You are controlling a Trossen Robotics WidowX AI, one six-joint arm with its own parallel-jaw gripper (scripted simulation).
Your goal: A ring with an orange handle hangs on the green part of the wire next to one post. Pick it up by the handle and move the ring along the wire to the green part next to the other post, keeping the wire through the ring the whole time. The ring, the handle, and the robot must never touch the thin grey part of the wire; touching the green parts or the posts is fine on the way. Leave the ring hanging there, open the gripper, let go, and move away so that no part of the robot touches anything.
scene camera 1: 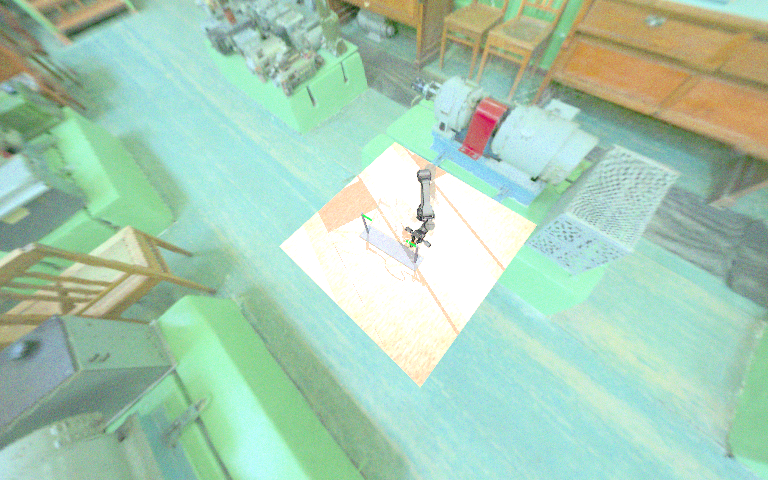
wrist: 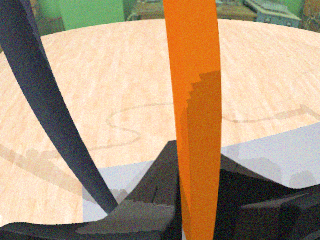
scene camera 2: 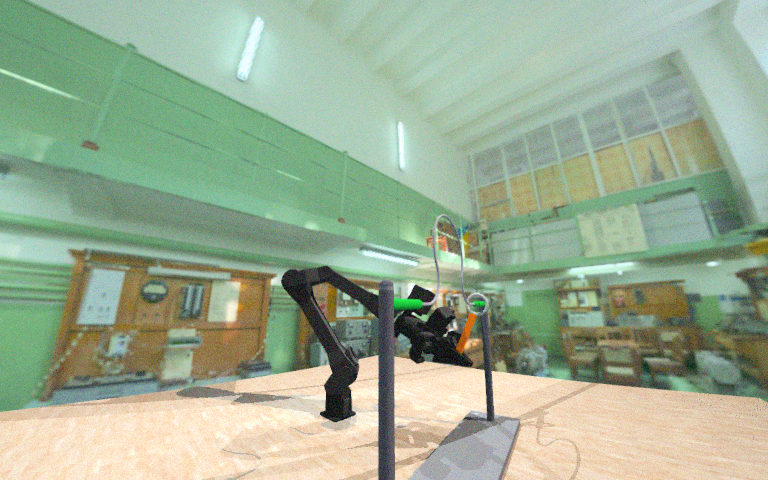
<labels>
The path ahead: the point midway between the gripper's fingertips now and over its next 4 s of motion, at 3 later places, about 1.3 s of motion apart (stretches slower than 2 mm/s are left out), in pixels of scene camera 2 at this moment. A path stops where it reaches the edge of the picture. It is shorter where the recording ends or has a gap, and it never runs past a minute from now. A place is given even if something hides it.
My gripper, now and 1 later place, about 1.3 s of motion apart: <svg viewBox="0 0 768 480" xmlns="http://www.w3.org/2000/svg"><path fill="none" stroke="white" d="M471 364L452 358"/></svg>
</labels>
